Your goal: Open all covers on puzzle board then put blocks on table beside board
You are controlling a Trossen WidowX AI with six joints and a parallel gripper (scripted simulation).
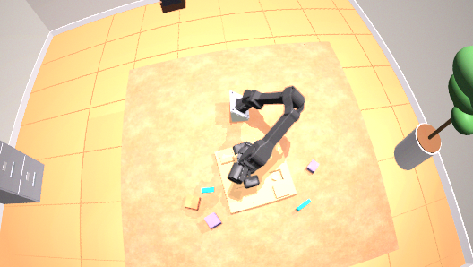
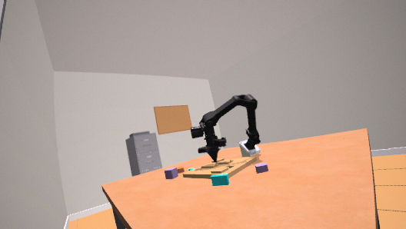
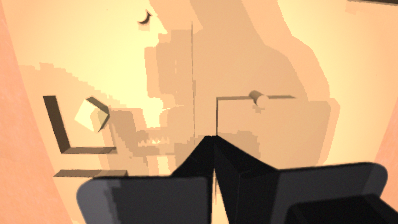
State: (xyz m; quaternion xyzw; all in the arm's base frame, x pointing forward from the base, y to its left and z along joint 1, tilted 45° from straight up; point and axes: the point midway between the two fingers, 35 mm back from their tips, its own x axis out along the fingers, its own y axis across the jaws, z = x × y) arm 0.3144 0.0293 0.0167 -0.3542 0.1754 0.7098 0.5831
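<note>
My gripper tip is 17 cm to the left of the cyan block, 8 cm short of it and 3 cm above it. Round my gripper tip: orange block (23 cm to the right, 14 cm ahead, 3 cm below).
</note>
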